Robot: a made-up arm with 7 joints. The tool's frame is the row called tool. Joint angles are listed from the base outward.
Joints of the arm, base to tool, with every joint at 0 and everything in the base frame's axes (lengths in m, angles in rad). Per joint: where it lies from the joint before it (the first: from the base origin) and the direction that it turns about. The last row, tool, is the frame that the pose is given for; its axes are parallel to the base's.
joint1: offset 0.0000 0.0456 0.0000 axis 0 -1 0
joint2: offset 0.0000 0.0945 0.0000 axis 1 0 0
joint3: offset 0.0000 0.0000 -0.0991 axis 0 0 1
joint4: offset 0.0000 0.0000 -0.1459 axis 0 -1 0
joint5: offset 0.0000 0.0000 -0.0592 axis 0 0 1
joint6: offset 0.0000 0.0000 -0.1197 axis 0 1 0
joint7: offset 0.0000 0.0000 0.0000 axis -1 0 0
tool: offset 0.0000 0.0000 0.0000
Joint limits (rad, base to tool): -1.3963..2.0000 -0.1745..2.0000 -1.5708..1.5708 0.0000..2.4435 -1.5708..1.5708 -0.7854..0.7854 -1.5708..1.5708
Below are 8 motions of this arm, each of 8 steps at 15 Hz.
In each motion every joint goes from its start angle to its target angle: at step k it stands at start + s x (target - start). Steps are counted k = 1, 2, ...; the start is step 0. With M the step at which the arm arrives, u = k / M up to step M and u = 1 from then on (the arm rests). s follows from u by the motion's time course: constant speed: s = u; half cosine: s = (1 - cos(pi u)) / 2; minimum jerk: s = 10 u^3 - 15 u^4 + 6 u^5.
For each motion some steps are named. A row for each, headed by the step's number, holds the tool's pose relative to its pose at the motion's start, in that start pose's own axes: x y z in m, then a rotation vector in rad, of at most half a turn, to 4 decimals.
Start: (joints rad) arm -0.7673 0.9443 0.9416 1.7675 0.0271 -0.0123 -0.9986
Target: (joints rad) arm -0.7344 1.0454 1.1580 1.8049 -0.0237 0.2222 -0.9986
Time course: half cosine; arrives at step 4
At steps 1, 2, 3, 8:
1: 0.0030 0.0014 -0.0080 0.0333 -0.0094 -0.0231
2: 0.0109 0.0056 -0.0267 0.1173 -0.0273 -0.0761
3: 0.0197 0.0111 -0.0442 0.2058 -0.0382 -0.1247
8: 0.0235 0.0137 -0.0512 0.2437 -0.0406 -0.1434

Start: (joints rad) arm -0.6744 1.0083 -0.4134 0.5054 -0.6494 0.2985 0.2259
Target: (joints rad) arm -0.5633 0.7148 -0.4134 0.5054 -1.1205 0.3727 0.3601
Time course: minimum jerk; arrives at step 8
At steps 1, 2, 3, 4, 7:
1: 0.0018 -0.0005 0.0001 -0.0013 -0.0016 -0.0048
2: 0.0114 -0.0033 0.0007 -0.0079 -0.0104 -0.0308
3: 0.0305 -0.0082 0.0027 -0.0173 -0.0276 -0.0817
4: 0.0557 -0.0136 0.0068 -0.0230 -0.0494 -0.1478
7: 0.1101 -0.0216 0.0217 -0.0086 -0.0925 -0.2859

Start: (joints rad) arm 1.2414 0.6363 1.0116 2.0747 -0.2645 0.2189 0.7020
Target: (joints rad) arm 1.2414 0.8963 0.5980 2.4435 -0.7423 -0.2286 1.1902
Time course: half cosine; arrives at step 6
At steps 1, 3, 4, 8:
1: 0.0064 0.0000 -0.0021 -0.0437 -0.0377 -0.0720
3: 0.0455 -0.0044 -0.0082 -0.3104 -0.2434 -0.5544
4: 0.0652 -0.0094 -0.0059 -0.4433 -0.3299 -0.8453
8: 0.0822 -0.0151 0.0001 -0.5523 -0.3907 -1.1432

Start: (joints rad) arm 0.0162 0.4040 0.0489 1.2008 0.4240 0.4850 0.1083
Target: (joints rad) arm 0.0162 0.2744 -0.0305 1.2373 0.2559 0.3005 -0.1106
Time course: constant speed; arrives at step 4
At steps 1, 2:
1: -0.0039 -0.0125 -0.0029 0.0356 -0.0389 -0.0339
2: -0.0075 -0.0251 -0.0053 0.0693 -0.0817 -0.0646

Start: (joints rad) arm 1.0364 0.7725 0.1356 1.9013 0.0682 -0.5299 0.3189
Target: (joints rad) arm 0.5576 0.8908 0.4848 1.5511 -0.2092 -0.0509 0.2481
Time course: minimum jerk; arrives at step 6
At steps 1, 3, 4, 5, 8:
1: -0.0014 0.0001 0.0042 -0.0051 0.0431 -0.0001
3: -0.0131 0.0056 0.0618 -0.0776 0.5981 -0.0277
4: -0.0136 0.0134 0.0982 -0.1265 0.9336 -0.0739
5: -0.0117 0.0199 0.1195 -0.1566 1.1297 -0.1141
8: -0.0111 0.0214 0.1237 -0.1628 1.1691 -0.1235

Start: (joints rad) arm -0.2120 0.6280 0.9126 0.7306 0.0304 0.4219 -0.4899
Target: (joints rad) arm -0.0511 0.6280 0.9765 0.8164 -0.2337 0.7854 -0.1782
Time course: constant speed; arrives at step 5
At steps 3, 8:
3: 0.0269 -0.0076 0.0095 -0.1424 0.1012 -0.0721
8: 0.0444 -0.0103 0.0160 -0.2250 0.1838 -0.0995

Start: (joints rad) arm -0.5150 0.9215 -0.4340 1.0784 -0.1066 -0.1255 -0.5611
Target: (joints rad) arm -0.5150 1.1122 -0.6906 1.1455 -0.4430 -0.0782 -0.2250
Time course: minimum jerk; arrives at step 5
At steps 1, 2, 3, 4, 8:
1: -0.0006 0.0013 0.0005 -0.0322 -0.0156 -0.0303
2: -0.0038 0.0073 0.0030 -0.1764 -0.0781 -0.1688
3: -0.0089 0.0160 0.0077 -0.3775 -0.1464 -0.3702
4: -0.0129 0.0225 0.0118 -0.5184 -0.1815 -0.5174
8: -0.0139 0.0239 0.0128 -0.5495 -0.1879 -0.5506

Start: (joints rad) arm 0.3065 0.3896 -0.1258 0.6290 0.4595 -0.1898 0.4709
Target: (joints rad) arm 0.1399 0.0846 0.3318 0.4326 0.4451 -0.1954 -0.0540
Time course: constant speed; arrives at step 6
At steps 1, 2, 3, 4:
1: -0.0173 -0.0094 0.0029 0.1220 0.0134 0.0910
2: -0.0351 -0.0201 0.0067 0.2448 0.0390 0.1822
3: -0.0530 -0.0322 0.0116 0.3679 0.0767 0.2728
4: -0.0709 -0.0458 0.0176 0.4910 0.1266 0.3618

